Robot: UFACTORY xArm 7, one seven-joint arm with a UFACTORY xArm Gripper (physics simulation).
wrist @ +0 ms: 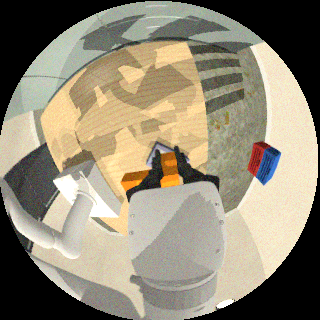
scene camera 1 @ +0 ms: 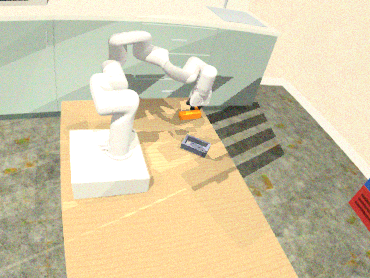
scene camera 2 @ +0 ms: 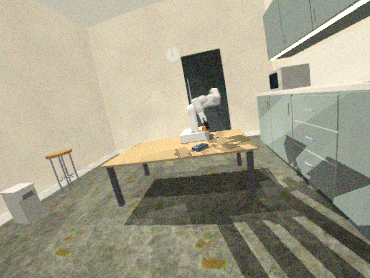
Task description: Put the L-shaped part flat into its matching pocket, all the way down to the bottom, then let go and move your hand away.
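Where they show: gripper, between the fingertips: (wrist: 167,153) (scene camera 1: 194,110) (scene camera 2: 208,129); arm's base, origin of its link: (wrist: 85,198) (scene camera 1: 118,150) (scene camera 2: 195,131).
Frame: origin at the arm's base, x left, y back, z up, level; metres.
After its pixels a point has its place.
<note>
The orange L-shaped part (scene camera 1: 190,115) @(x 0.144, y -0.366, z 0.091 m) (scene camera 2: 204,128) @(x 0.172, y -0.422, z 0.091 m) (wrist: 134,179) @(x 0.172, y -0.344, z 0.093 m) is between the black fingers of my gripper (scene camera 1: 194,107) @(x 0.206, y -0.410, z 0.076 m) (scene camera 2: 205,123) @(x 0.206, y -0.410, z 0.076 m) (wrist: 167,153) @(x 0.206, y -0.410, z 0.076 m), which is shut on it. The part hangs in the air above the table. The grey-blue holder with the pocket (scene camera 1: 192,150) @(x 0.068, y -0.394, z -0.081 m) (scene camera 2: 200,147) @(x 0.115, y -0.477, z -0.069 m) (wrist: 154,150) @(x 0.157, y -0.382, z -0.063 m) lies on the table, apart from the part. In scene camera 1 the part shows farther back than the holder. In the wrist view the fingers and the part cover much of the holder, and the pocket's shape is hidden.
The wooden table (scene camera 1: 150,225) @(x -0.344, y -0.101, z -0.099 m) (scene camera 2: 145,152) @(x -0.533, y -0.334, z -0.099 m) (wrist: 120,125) @(x 0.259, y -0.278, z -0.099 m) bears the white robot base (scene camera 1: 110,186) @(x -0.180, y 0.048, z -0.034 m) (scene camera 2: 188,138) @(x -0.072, y -0.113, z -0.052 m), left of the holder in scene camera 1. Green cabinets (scene camera 1: 25,70) (scene camera 2: 312,120) stand beyond the table. A red and blue box (scene camera 1: 361,206) (wrist: 264,162) is off the table.
</note>
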